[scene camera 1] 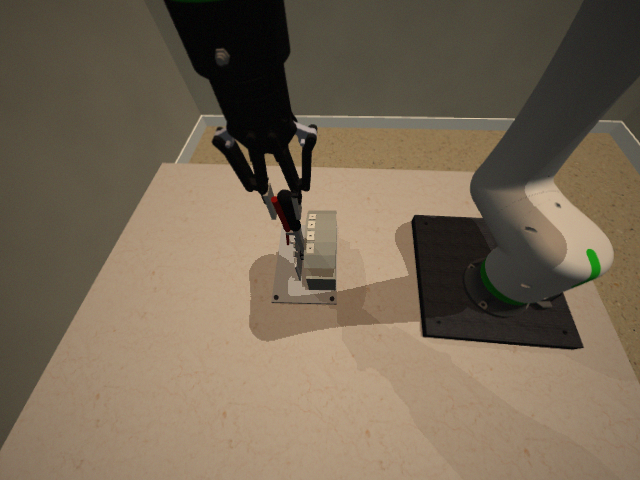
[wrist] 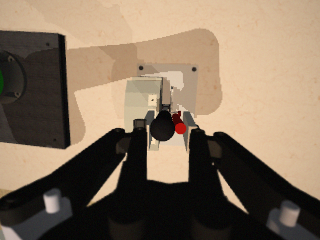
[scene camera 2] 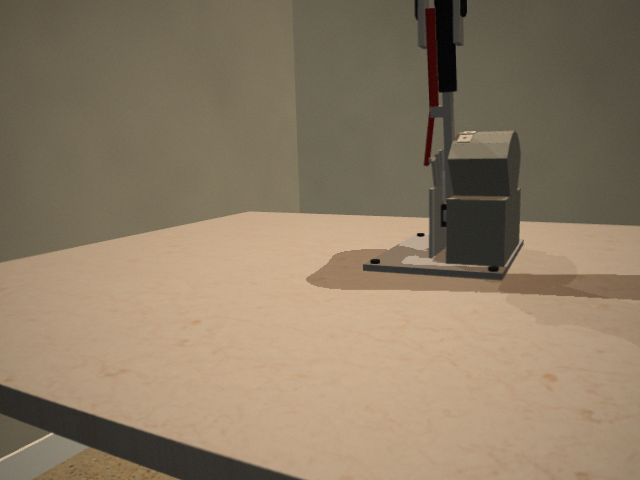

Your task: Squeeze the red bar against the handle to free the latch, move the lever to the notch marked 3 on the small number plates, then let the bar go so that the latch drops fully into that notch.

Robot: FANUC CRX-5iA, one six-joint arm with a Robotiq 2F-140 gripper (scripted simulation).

The same spot on a grey housing: point(scene camera 2: 481, 240) is point(scene camera 1: 325, 286).
